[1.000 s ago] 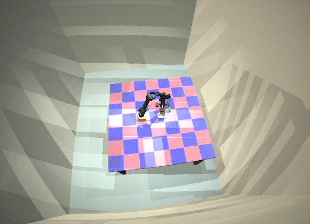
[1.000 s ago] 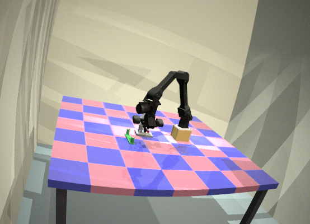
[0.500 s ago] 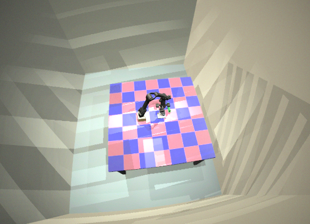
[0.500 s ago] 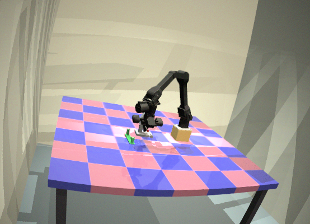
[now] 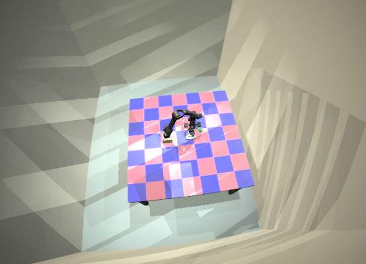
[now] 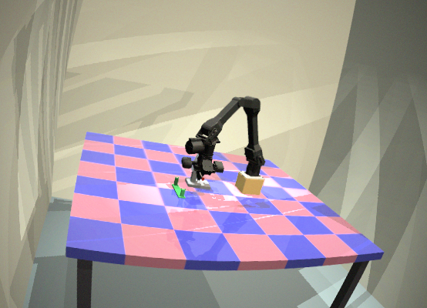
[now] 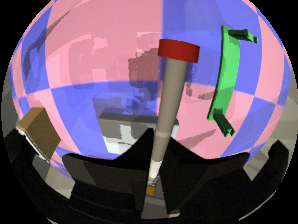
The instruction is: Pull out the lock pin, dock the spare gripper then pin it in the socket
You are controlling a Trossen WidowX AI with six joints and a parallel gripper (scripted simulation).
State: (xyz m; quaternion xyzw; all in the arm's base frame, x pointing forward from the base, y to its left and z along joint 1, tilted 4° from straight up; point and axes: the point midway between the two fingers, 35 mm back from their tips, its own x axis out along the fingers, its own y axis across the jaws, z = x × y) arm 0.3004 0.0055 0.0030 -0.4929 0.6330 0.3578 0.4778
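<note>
My gripper tip is 5 cm to the left of the grey mount and 2 cm past it. Round my gripper tip: spare gripper: 8 cm above, 5 cm to the right, 3 cm behind; then green bar-shaped piece: 10 cm ahead, 3 cm to the left, 2 cm below.
</note>
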